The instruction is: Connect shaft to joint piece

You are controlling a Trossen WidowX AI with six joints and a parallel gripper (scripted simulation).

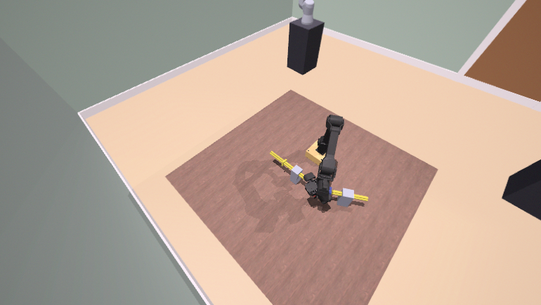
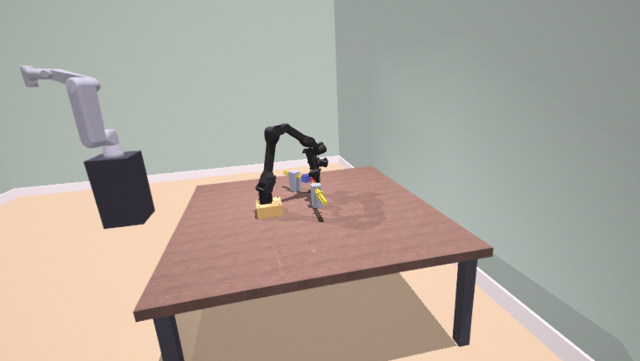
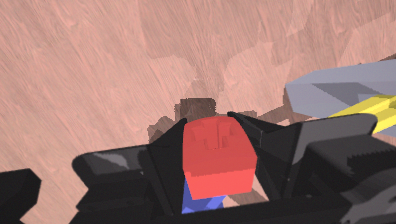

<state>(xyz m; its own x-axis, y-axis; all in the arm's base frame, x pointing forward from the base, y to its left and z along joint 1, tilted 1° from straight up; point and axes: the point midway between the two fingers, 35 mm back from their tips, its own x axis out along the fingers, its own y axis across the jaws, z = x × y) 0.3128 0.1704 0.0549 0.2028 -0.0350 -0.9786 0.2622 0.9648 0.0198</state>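
My gripper tip is 3 cm below the red square joint piece, 2 cm past it and 1 cm to the right of it.
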